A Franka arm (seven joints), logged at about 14 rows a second.
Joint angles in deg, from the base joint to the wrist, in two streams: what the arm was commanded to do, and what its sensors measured. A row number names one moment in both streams.
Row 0, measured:
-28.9 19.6 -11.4 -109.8 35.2 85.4 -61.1
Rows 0 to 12, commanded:
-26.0 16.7 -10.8 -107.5 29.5 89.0 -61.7
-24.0 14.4 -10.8 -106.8 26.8 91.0 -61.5
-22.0 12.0 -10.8 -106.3 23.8 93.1 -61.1
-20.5 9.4 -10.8 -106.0 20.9 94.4 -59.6
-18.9 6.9 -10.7 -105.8 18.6 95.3 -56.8
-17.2 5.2 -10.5 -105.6 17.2 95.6 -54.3
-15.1 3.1 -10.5 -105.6 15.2 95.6 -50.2
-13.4 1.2 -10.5 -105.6 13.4 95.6 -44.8
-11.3 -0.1 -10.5 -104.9 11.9 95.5 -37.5
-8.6 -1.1 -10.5 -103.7 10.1 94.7 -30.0
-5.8 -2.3 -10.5 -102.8 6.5 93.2 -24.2
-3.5 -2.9 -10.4 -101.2 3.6 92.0 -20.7
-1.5 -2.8 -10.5 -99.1 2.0 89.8 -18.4
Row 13, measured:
-4.8 -2.5 -10.4 -102.2 6.0 92.9 -24.4
